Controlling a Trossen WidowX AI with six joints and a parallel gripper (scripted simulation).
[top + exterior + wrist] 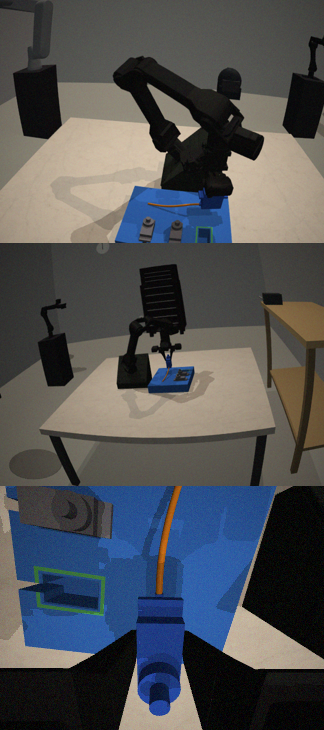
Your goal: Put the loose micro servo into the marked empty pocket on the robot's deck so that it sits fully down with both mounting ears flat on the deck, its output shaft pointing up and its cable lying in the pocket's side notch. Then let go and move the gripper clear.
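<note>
Now: gripper tip 2 cm past the deck, 7 cm to the left of it and 10 cm above it.
</note>
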